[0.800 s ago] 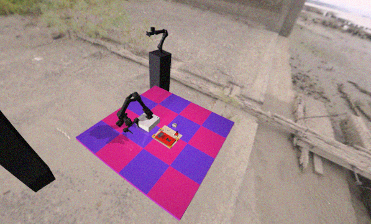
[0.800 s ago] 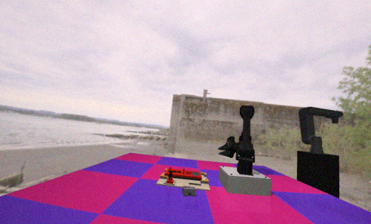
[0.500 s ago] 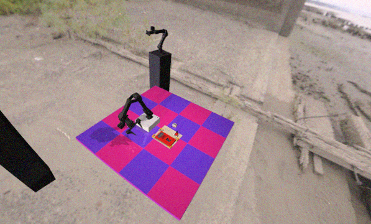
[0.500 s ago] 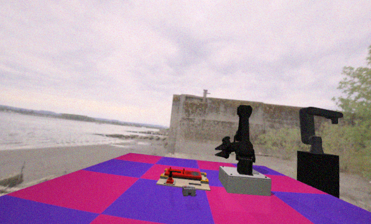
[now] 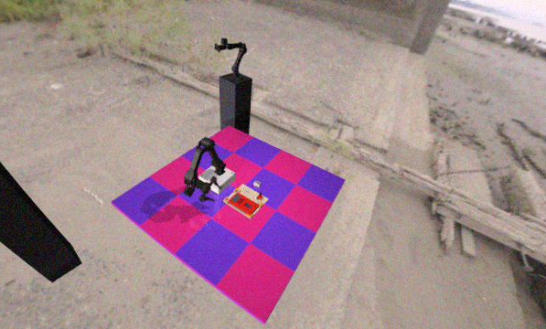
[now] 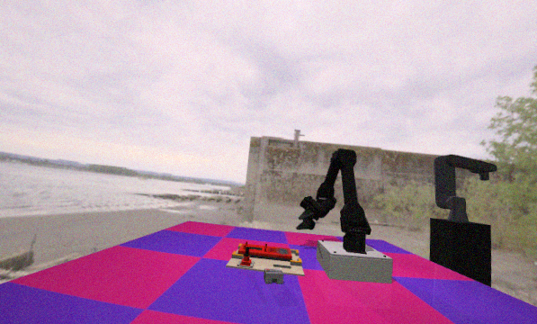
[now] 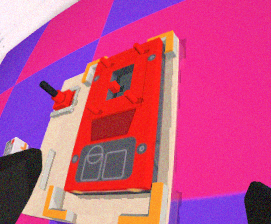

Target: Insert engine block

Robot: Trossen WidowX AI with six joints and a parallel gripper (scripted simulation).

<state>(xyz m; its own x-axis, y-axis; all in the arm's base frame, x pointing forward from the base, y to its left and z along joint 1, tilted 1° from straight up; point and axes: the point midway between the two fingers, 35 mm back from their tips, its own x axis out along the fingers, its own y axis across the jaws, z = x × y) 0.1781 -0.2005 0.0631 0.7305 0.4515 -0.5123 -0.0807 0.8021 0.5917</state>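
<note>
My gripper tip is 5 cm short of the engine block, 35 cm to the right of it and 11 cm above it.
</note>
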